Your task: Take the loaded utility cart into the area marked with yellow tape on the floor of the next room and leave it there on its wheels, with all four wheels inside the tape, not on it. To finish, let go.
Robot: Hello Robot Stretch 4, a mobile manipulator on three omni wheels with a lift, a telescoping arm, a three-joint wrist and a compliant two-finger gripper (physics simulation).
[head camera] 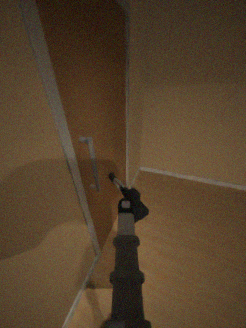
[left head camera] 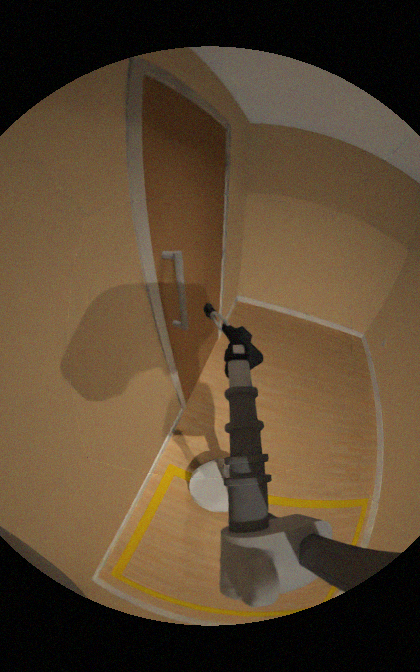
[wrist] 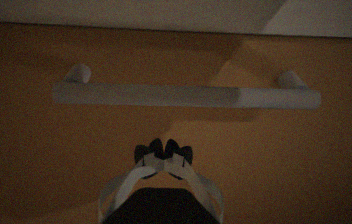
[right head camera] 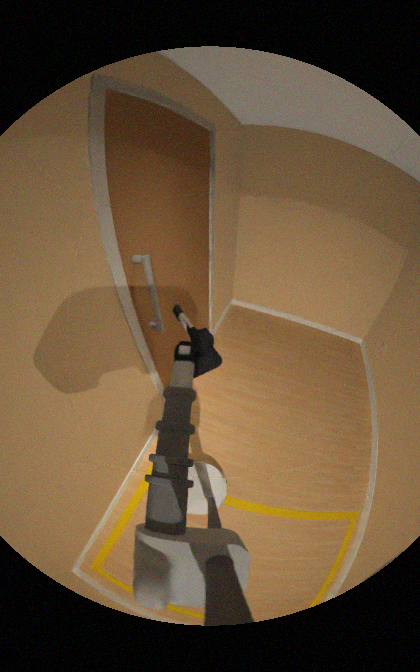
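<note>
My gripper is shut, its fingertips together with nothing between them. It is in front of a brown door, beside the grey bar handle and apart from it. The door sits in its frame and looks closed. The yellow tape outlines an area on the floor below my arm, partly hidden by the arm and mast parts. The utility cart does not show in these views.
A grey door frame borders the door. A white round disc overlaps the tape's door-side line. Tan walls with white skirting enclose the wood floor.
</note>
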